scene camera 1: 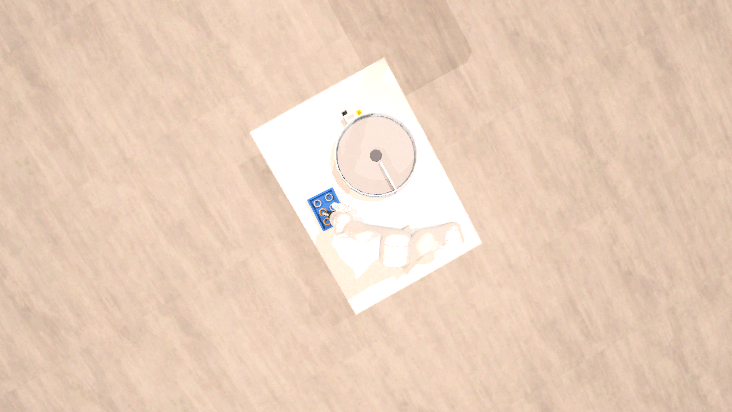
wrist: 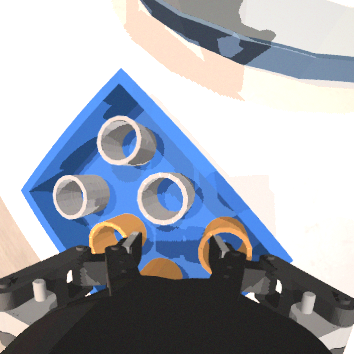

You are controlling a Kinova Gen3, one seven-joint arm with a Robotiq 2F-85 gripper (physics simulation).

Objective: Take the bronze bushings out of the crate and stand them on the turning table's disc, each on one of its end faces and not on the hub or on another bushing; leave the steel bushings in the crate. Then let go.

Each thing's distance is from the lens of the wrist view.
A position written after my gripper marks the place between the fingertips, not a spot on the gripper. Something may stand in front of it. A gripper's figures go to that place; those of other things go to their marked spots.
my gripper point(wrist: 175, 245): 0.17 m
blue crate point(wrist: 75, 151): 0.21 m
